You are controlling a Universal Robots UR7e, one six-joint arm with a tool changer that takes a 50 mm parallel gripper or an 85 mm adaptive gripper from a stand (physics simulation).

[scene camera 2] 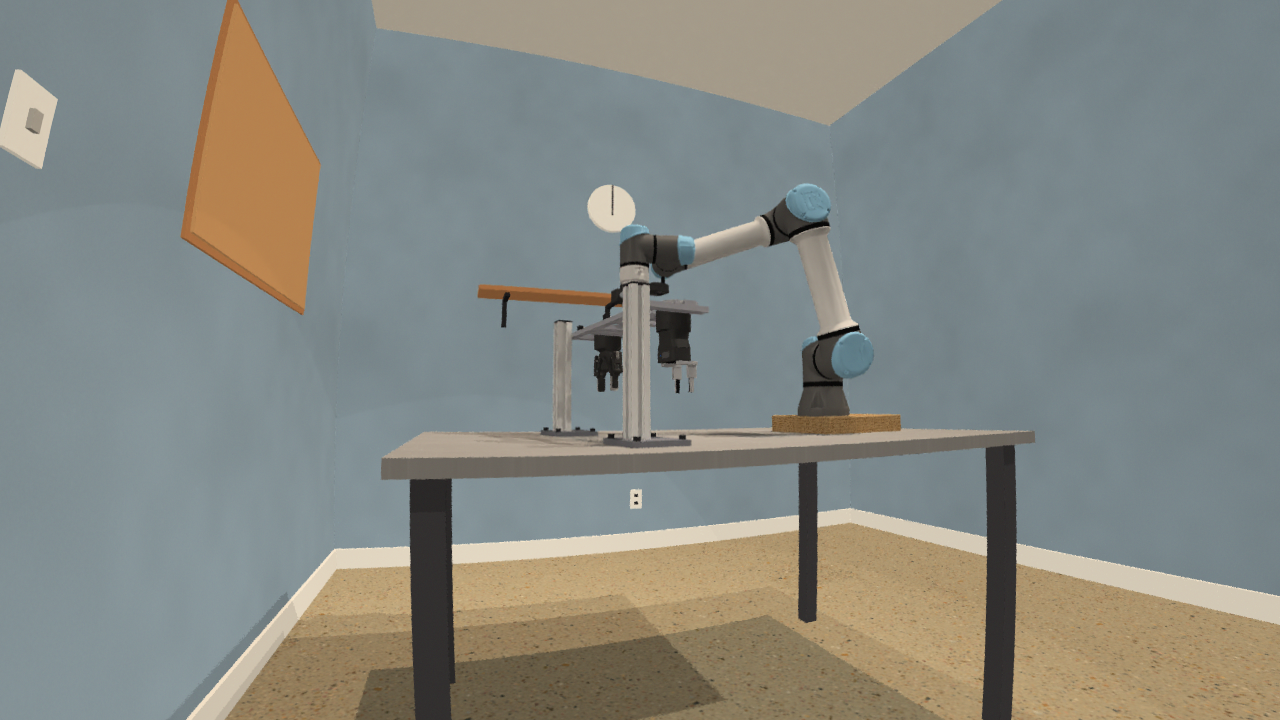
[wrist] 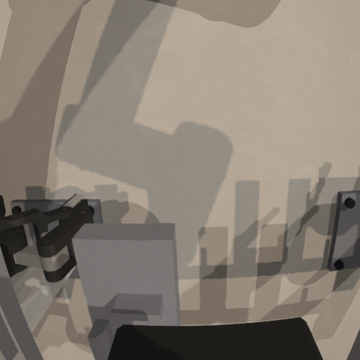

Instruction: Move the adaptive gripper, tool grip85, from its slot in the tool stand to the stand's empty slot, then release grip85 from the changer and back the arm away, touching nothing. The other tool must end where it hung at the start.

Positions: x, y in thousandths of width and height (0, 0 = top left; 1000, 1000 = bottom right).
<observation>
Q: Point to a tool stand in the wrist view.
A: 357, 757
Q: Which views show the parallel gripper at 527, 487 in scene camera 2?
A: Scene camera 2 only.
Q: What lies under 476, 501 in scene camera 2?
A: An adaptive gripper grip85.
</observation>
